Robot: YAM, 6 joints.
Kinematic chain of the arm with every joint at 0, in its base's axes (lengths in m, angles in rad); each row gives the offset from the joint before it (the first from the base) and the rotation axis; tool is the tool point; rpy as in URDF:
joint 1: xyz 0 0 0.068 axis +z
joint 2: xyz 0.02 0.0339 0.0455 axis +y
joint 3: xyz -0.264 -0.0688 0 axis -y
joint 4: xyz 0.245 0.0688 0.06 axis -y
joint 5: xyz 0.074 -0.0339 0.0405 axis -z
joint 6: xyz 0.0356 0 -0.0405 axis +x
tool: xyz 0 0 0 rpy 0 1.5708 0
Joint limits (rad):
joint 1: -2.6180..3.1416
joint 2: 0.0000..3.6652
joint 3: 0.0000..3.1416
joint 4: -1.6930..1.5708
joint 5: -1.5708..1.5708
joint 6: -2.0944..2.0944
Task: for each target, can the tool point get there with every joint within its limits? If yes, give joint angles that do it. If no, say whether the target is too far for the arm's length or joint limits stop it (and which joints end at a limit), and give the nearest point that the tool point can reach.
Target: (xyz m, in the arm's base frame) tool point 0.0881 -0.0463 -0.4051
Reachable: no: joint limits stop it (at a limit: joint 2) | nearest point 0.1048 -0.0551 -0.3561 | short by 0.053 m
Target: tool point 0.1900 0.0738 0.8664
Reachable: no: too far | nearest point 0.1570 0.0610 0.7215 | short by 0.149 m
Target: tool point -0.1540 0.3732 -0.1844
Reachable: yes | joints 2.0270 3.0299 1.6303 0.0305 0.8253 -1.3369
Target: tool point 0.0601 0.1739 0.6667
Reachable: yes | joints 1.1454 1.4106 2.1169 0.2828 -0.4993 -0.9963
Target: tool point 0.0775 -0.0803 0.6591
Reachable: yes | joints -0.6994 1.1793 2.0216 -0.0216 0.3291 -0.2618
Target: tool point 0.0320 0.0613 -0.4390
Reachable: no: joint limits stop it (at a limit: joint 2) | nearest point 0.0493 0.0945 -0.3513 | short by 0.095 m
